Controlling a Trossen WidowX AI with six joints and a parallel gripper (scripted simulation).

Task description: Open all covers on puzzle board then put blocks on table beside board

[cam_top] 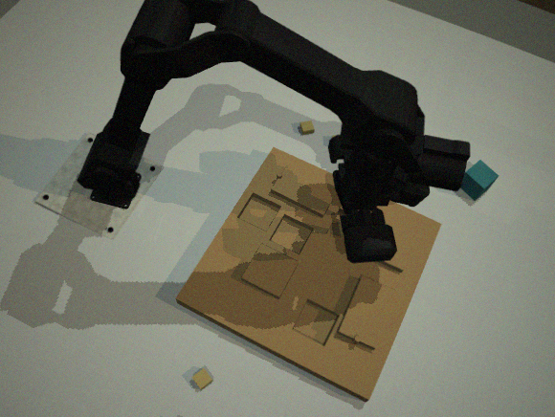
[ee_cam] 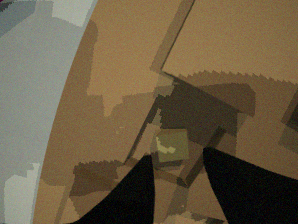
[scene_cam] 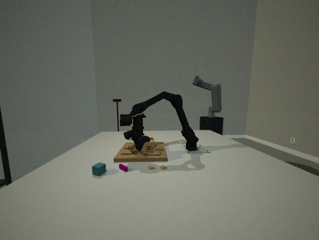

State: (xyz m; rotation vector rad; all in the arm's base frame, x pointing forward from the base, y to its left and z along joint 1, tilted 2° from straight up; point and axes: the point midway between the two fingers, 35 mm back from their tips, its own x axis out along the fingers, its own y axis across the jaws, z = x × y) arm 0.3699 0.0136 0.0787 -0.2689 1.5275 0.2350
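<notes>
My gripper tip is now 5 cm to the left of the tan puzzle board, 3 cm past it and 2 cm above it. Round my gripper tip: teal block: 37 cm to the right, 3 cm behind, 2 cm below; then teal cube: 20 cm ahead, 14 cm to the left, 2 cm below; then magenta bar: 14 cm to the left, 9 cm ahead, 3 cm below.
</notes>
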